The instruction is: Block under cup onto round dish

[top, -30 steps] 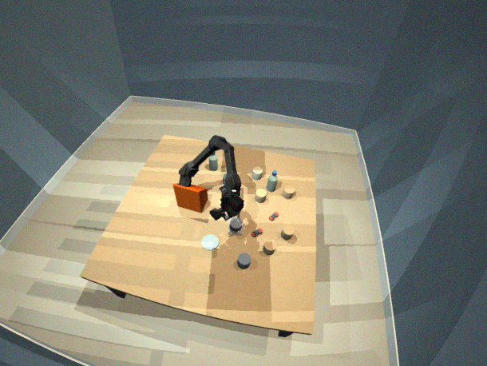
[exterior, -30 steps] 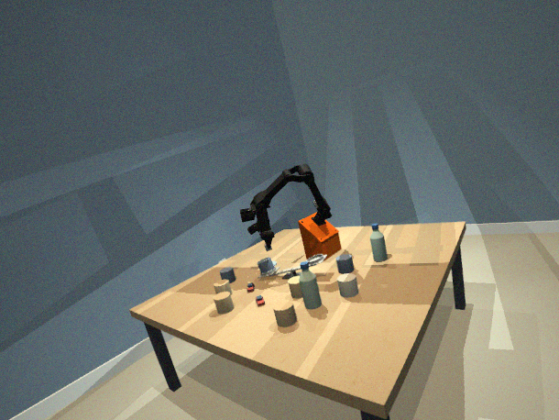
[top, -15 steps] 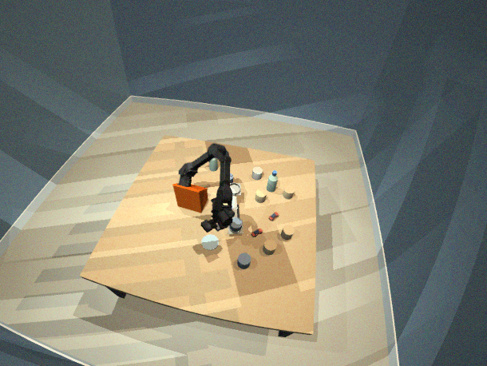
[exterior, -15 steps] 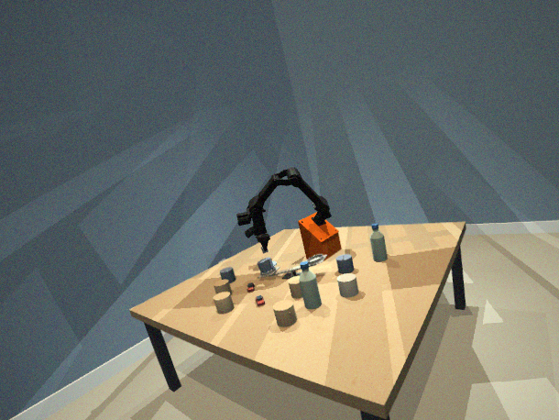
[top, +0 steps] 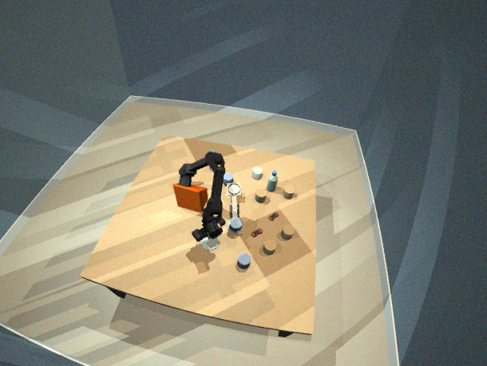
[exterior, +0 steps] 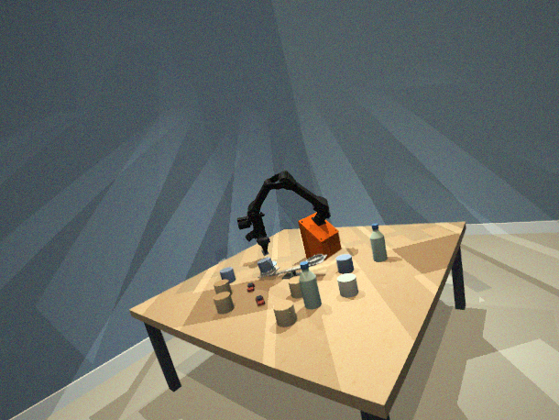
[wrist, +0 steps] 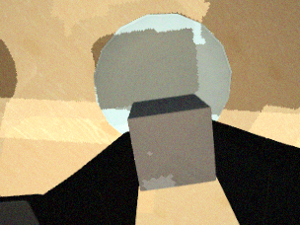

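My gripper tip is now 7 cm above the pale round dish. From my gripper tip the other things lie so: grey block: right at my gripper tip; pale cylinder: 7 cm ahead, 60 cm to the left, 4 cm below; pale beam: 5 cm ahead, 26 cm to the left, 4 cm below.
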